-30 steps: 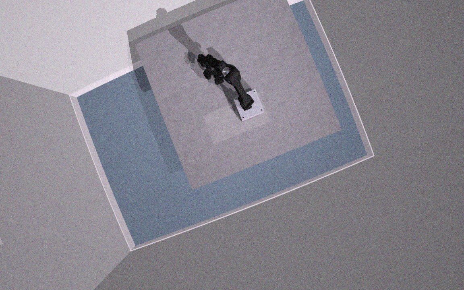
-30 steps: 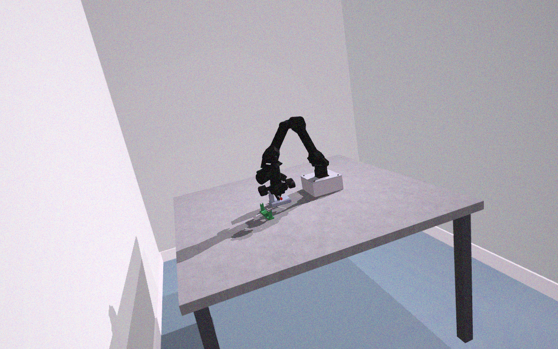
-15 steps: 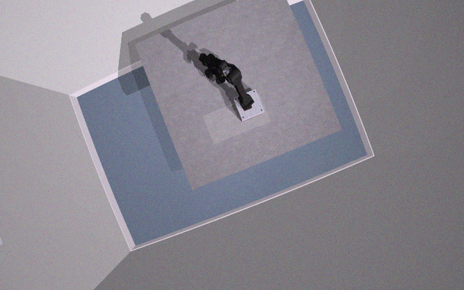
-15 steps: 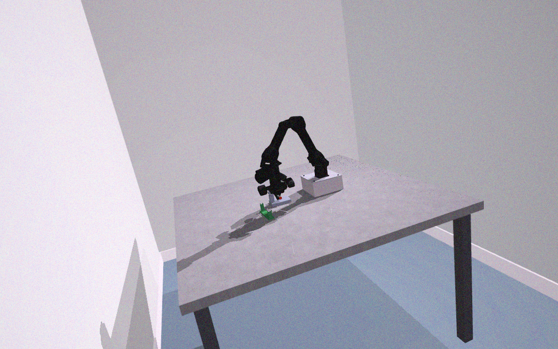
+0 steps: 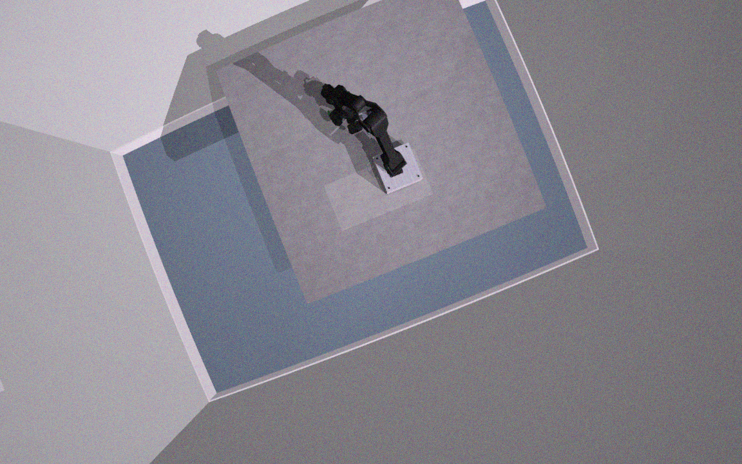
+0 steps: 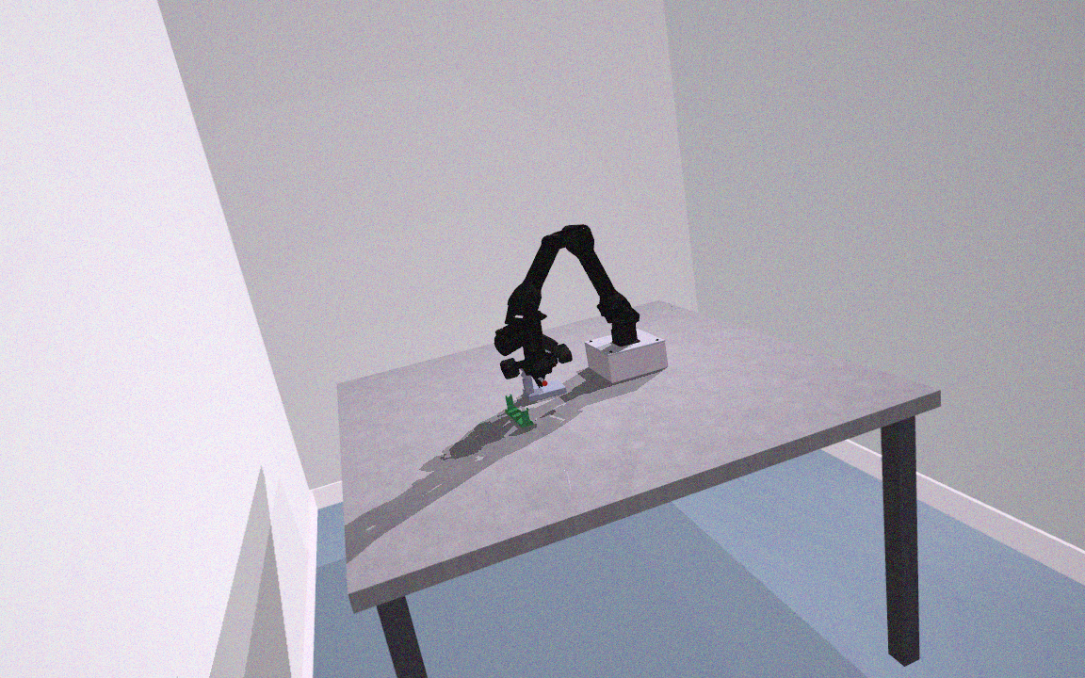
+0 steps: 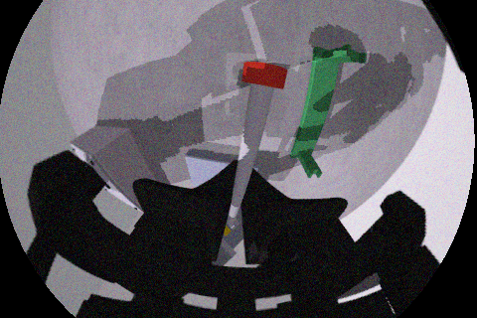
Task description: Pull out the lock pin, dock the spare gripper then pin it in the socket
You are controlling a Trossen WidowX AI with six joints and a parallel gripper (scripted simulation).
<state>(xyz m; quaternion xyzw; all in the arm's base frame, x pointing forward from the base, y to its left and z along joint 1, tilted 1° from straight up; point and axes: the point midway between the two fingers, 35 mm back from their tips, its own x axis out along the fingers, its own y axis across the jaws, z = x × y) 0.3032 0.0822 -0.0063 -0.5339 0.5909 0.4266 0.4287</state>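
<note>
Right now the grey mount is 7 cm to the right of my gripper tip and 1 cm behind it. Round my gripper tip: spare gripper: 7 cm to the right, 7 cm above, 3 cm behind; then green cradle: 9 cm ahead, 5 cm to the left, 3 cm below.
</note>
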